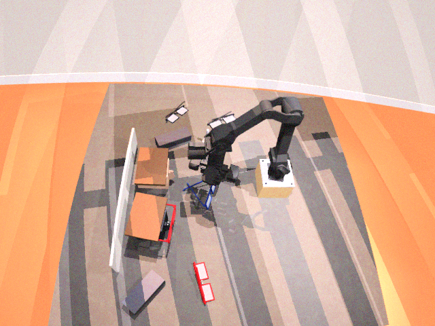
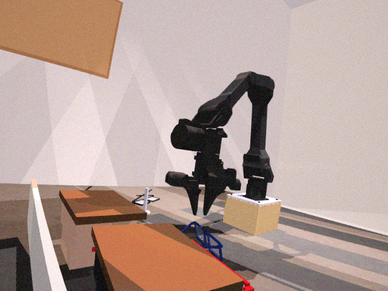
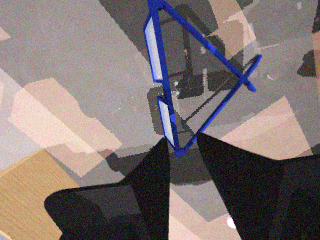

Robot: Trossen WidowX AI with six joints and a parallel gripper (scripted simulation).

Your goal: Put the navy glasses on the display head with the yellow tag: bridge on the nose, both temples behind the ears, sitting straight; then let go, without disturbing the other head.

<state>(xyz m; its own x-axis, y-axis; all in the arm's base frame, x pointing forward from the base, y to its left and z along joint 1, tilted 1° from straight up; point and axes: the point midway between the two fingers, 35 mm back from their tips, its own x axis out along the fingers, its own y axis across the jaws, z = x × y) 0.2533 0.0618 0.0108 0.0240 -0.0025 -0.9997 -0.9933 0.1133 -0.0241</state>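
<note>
My gripper tip is now 240 mm to the left of the white post stand, 60 mm short of it and 50 mm above it. Also, from my gripper tip: white upright panel (330 mm ahead, 140 mm to the left, 20 mm below).
</note>
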